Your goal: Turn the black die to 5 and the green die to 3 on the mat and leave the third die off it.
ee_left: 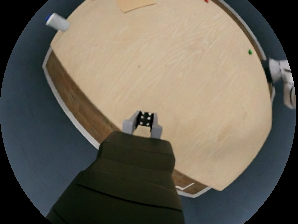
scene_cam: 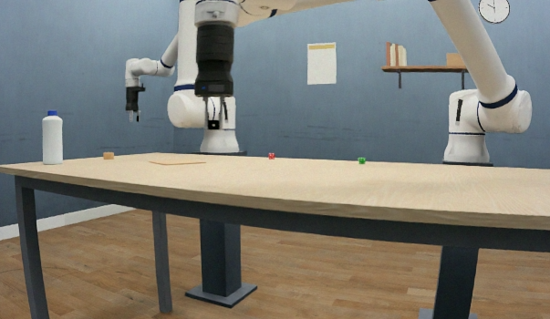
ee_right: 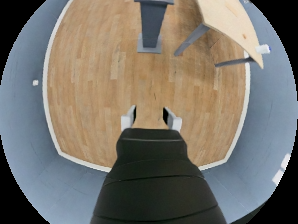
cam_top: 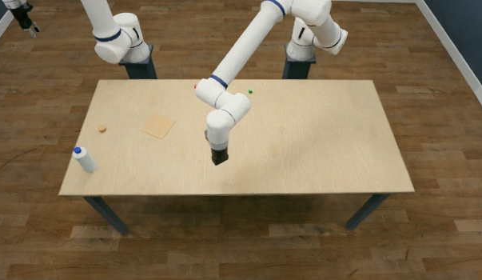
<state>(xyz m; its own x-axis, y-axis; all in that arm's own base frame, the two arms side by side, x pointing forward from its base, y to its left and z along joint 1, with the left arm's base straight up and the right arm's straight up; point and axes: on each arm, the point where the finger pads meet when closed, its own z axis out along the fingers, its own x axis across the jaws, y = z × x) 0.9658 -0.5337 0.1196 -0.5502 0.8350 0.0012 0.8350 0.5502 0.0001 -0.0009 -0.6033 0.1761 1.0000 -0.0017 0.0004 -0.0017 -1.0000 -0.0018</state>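
Observation:
Now: the tan mat 31 cm behind my left hand, 34 cm to the right of it and 12 cm below it. Also, from my left hand: black die (1 cm below); green die (56 cm behind, 20 cm to the left, 11 cm below); red die (60 cm behind, 14 cm to the right, 11 cm below).

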